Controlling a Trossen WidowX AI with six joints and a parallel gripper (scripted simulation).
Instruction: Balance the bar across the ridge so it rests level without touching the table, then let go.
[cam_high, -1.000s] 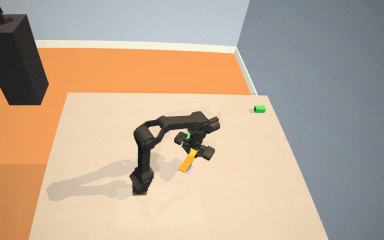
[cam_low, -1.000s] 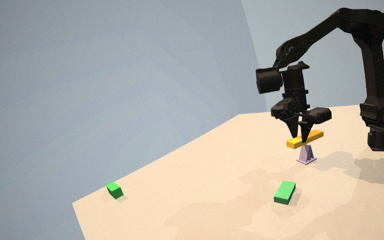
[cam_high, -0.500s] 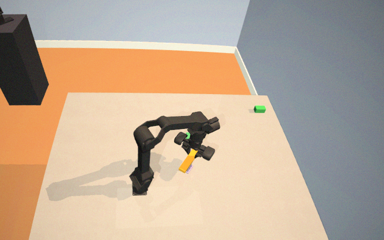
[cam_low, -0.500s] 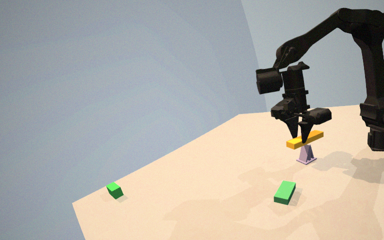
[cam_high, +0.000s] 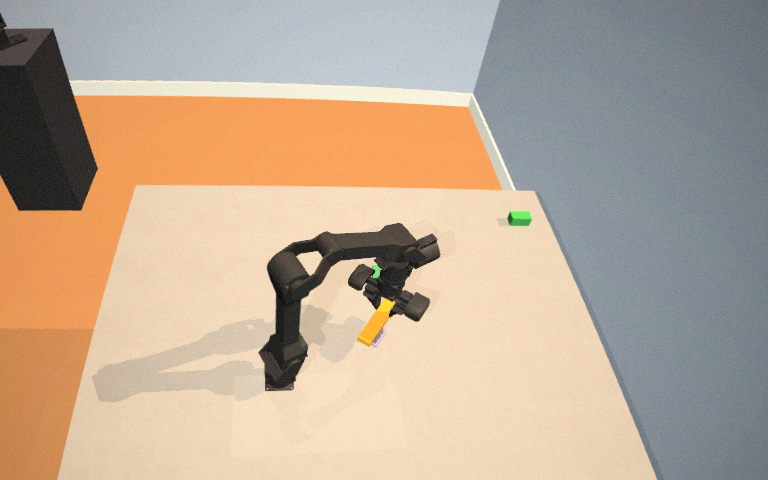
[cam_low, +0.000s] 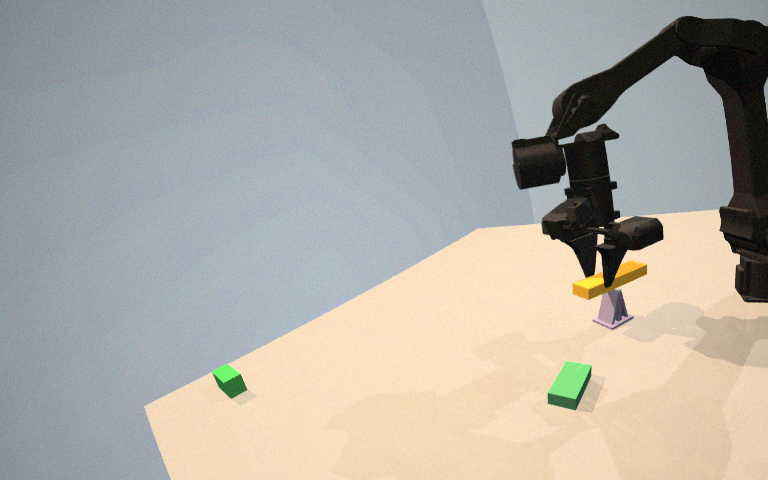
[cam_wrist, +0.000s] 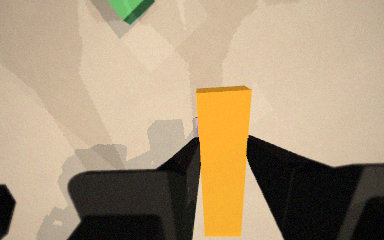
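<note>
My gripper tip is 20 mm to the left of the yellow bar and 20 mm past it. Round my gripper tip: small green cube (490 mm ahead, 370 mm to the left, 50 mm below); flat green block (160 mm to the left, 60 mm below, 10 mm ahead).
</note>
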